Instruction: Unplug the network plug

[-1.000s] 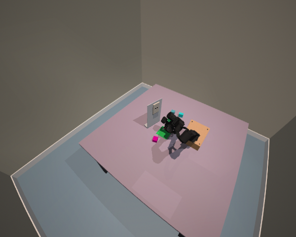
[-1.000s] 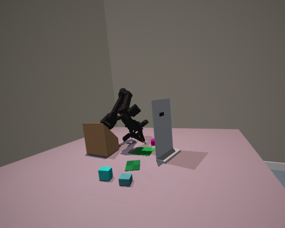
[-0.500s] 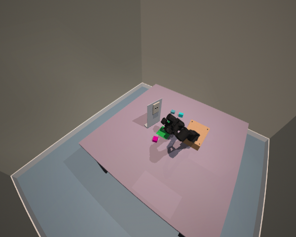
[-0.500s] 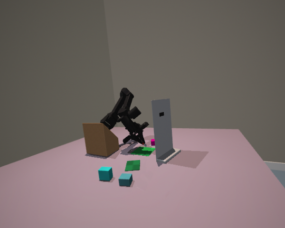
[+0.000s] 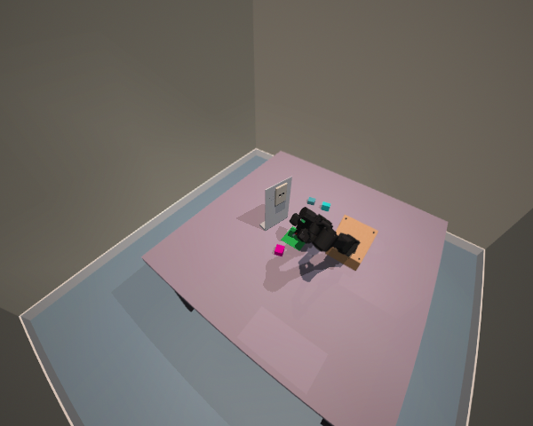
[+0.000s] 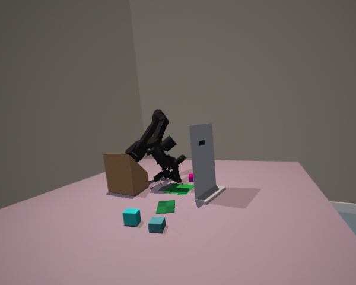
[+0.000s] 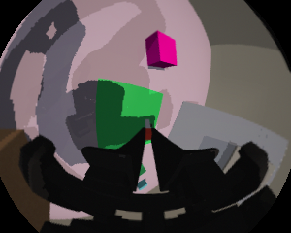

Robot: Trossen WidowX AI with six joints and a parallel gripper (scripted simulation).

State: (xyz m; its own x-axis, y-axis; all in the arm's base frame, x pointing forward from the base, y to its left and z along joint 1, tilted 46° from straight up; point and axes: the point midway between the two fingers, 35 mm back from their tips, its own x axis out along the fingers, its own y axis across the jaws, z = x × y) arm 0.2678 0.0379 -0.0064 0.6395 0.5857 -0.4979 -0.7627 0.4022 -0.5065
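Now: the bright green square 30 mm below my gripper tip and 10 mm behind it. From my gripper tip the other things lie so: network plug (right at my gripper tip); then grey upright panel (140 mm ahead, 110 mm above, 40 mm to the right).
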